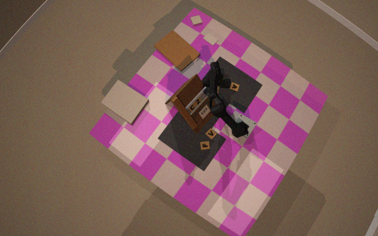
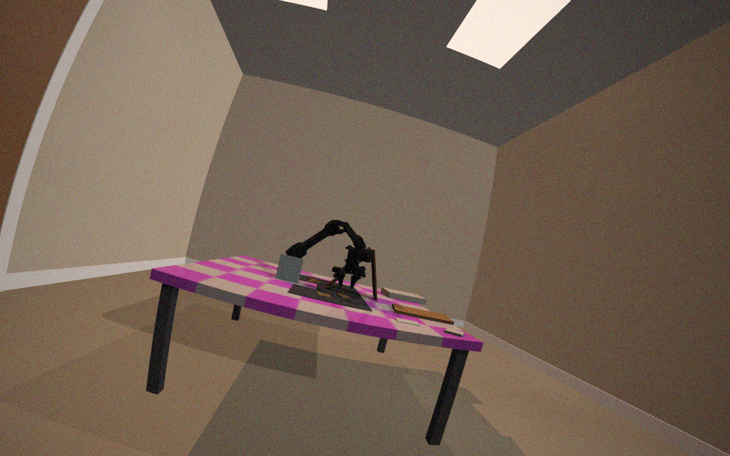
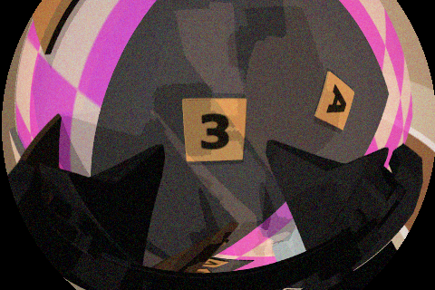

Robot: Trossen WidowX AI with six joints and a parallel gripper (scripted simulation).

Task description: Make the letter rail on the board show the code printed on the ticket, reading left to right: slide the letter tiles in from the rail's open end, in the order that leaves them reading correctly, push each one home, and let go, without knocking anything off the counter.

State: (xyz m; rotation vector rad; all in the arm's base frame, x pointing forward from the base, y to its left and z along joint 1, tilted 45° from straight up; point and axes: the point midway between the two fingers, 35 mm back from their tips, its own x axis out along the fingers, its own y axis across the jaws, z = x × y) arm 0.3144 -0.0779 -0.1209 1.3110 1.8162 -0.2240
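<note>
Now: the 3 tile 40 mm below my gripper tip. The rest, counted from my gripper tip: c tile (250 mm to the left, 120 mm above, 30 mm ahead); then 2 tile (200 mm to the left, 120 mm above, 20 mm ahead); then white ticket (200 mm to the left, 40 mm behind, 30 mm above).
</note>
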